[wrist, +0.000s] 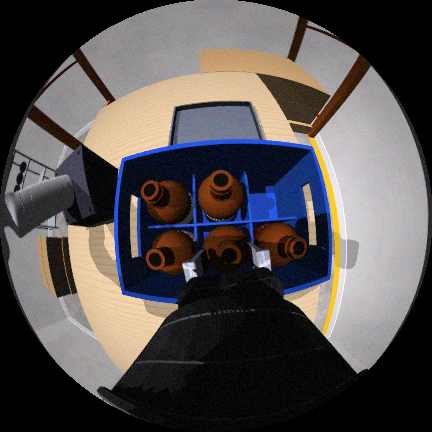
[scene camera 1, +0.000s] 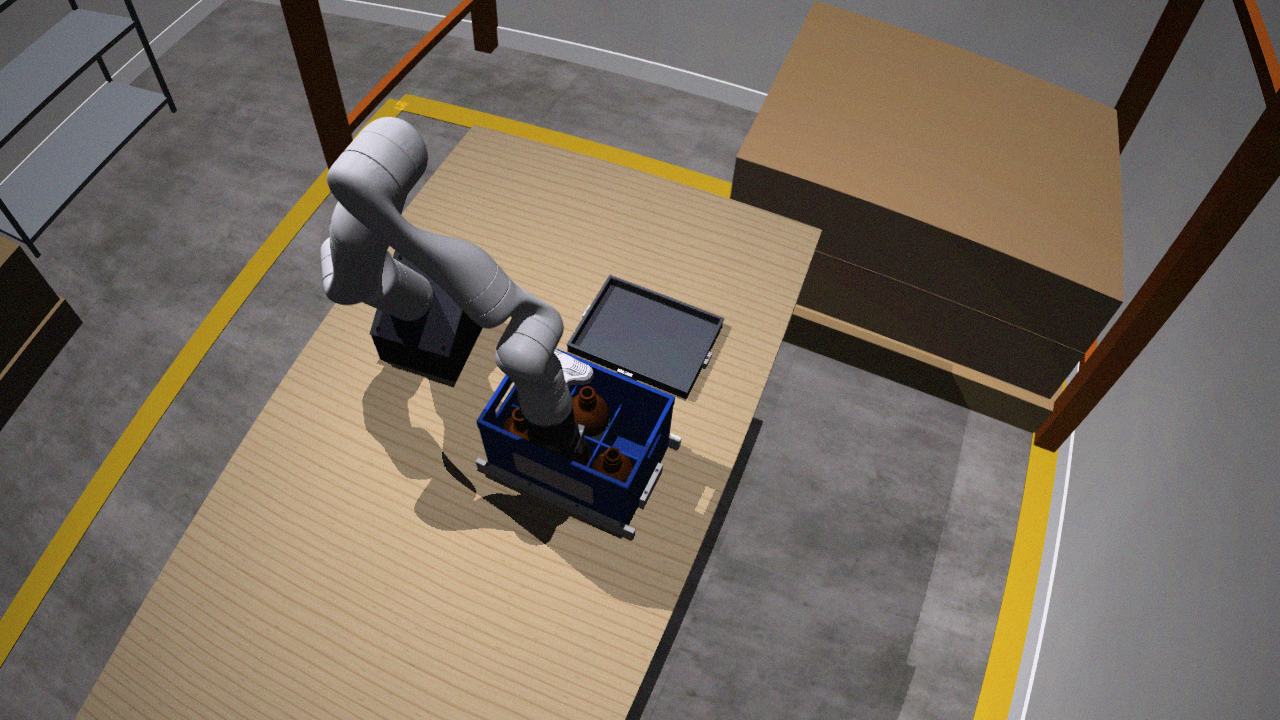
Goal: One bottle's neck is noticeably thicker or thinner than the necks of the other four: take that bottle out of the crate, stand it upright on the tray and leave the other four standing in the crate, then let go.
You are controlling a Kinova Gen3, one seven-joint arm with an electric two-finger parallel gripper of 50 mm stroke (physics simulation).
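Seen in the pictures: gripper, fingertip midpoint: (wrist: 226,254) (scene camera 1: 565,442); arm's base, link origin: (wrist: 65,191) (scene camera 1: 411,297).
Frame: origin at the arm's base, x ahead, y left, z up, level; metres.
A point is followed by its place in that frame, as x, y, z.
The blue crate (scene camera 1: 608,494) {0.516, -0.180, -0.013} (wrist: 120,220) {0.280, -0.089, 0.035} has six compartments and holds brown bottles. In the wrist view, the tray-side row has a left bottle (wrist: 172,202) {0.339, -0.061, -0.009}, a middle bottle (wrist: 220,197) {0.407, -0.061, 0.005} and an empty right compartment. The near row has a left bottle (wrist: 175,247) {0.343, -0.124, -0.007}, a middle bottle (wrist: 225,236) {0.412, -0.111, -0.008} and a right bottle (wrist: 275,242) {0.482, -0.124, -0.007}. I cannot tell which neck differs. My gripper (wrist: 226,254) {0.412, -0.133, 0.000} is open and empty, with its fingertips on either side of the near middle bottle's neck. The arm hides that bottle in the scene view. The dark tray (scene camera 1: 644,331) {0.395, 0.213, -0.128} (wrist: 215,122) {0.407, 0.205, -0.128} holds no bottle.
The crate and tray stand on the wooden table (scene camera 1: 358,573) {0.170, -0.485, -0.133} (wrist: 140,127) {0.150, 0.250, -0.133}, the tray close beyond the crate's long side. Blue dividers (wrist: 210,223) {0.390, -0.091, -0.039} separate the compartments. The robot base (scene camera 1: 420,349) {0.063, -0.070, -0.042} (wrist: 95,190) {0.113, -0.005, -0.042} stands left of the crate. Large cardboard boxes (scene camera 1: 930,152) stand past the table's far right corner.
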